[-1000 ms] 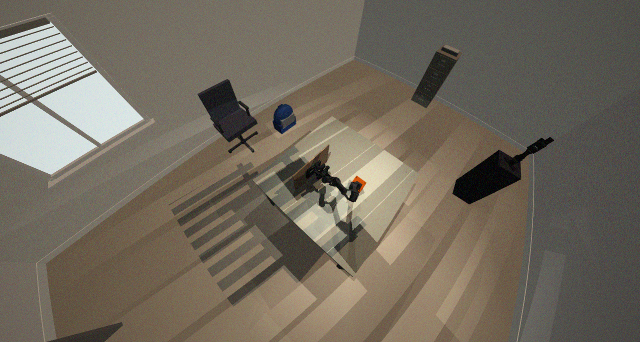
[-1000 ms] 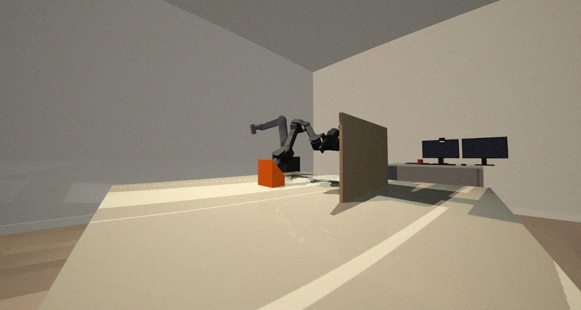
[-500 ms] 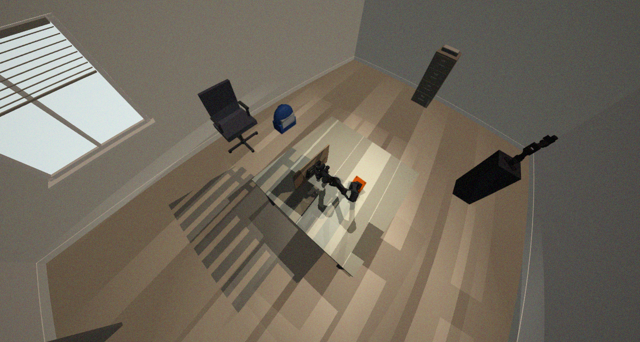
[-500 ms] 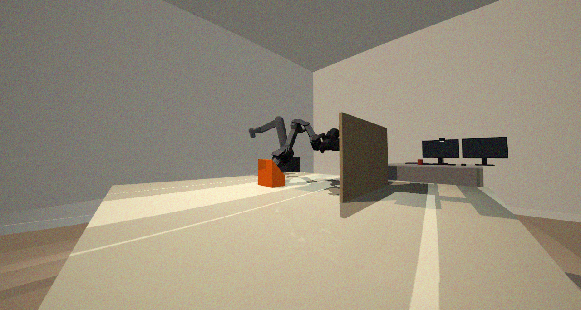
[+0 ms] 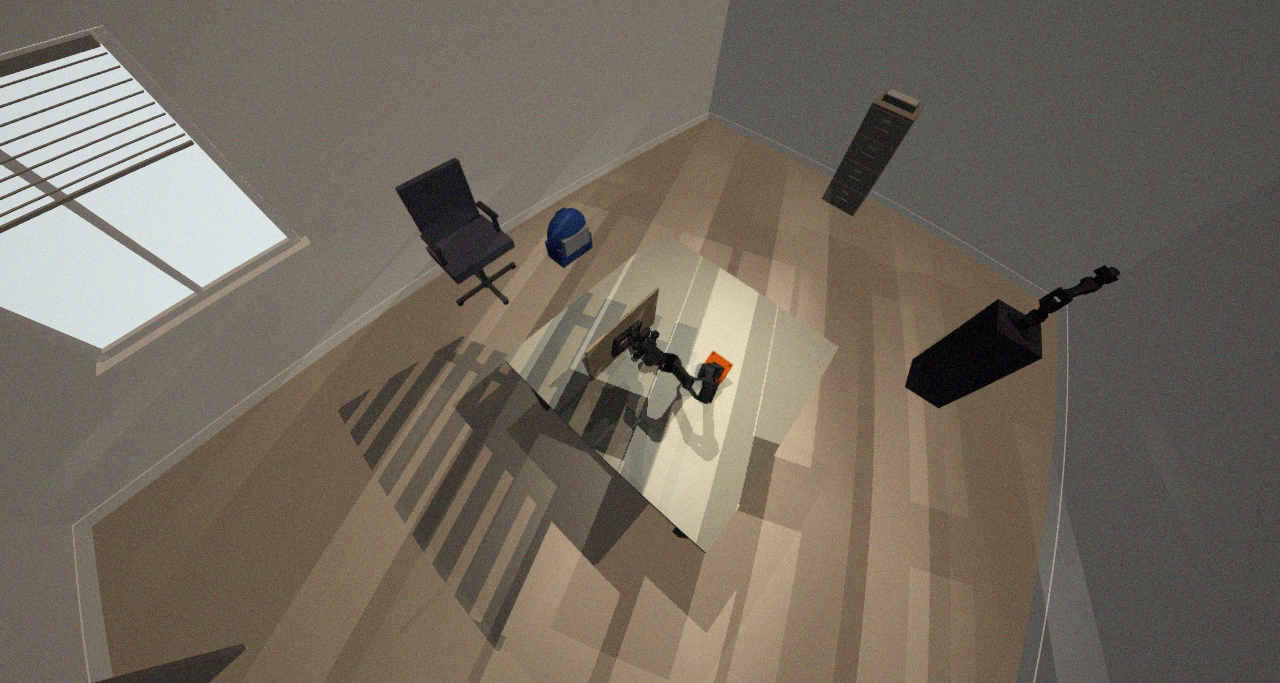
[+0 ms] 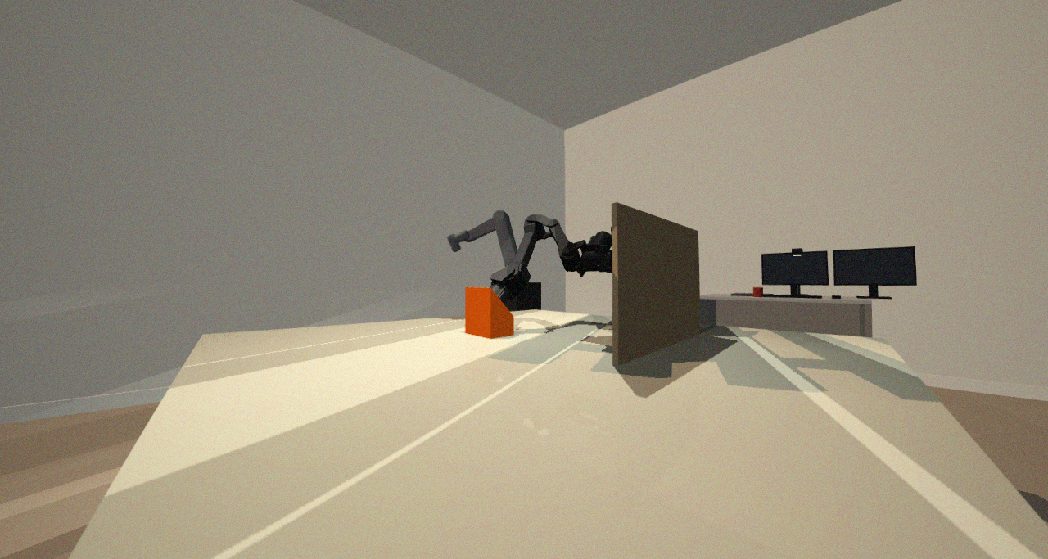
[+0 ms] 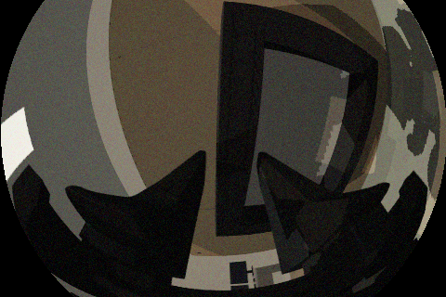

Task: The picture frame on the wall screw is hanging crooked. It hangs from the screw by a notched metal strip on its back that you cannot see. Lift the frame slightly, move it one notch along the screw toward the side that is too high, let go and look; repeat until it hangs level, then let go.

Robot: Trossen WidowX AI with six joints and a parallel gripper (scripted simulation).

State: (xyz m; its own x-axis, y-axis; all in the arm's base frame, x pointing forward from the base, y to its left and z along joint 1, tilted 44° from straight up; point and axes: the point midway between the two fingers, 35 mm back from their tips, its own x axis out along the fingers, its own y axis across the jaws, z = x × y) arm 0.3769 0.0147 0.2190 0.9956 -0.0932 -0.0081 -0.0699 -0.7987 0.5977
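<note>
Now: gripper tip 5 cm above the black picture frame and 1 cm short of it. Round my gripper tip: brown wall board 6 cm below, 2 cm ahead.
</note>
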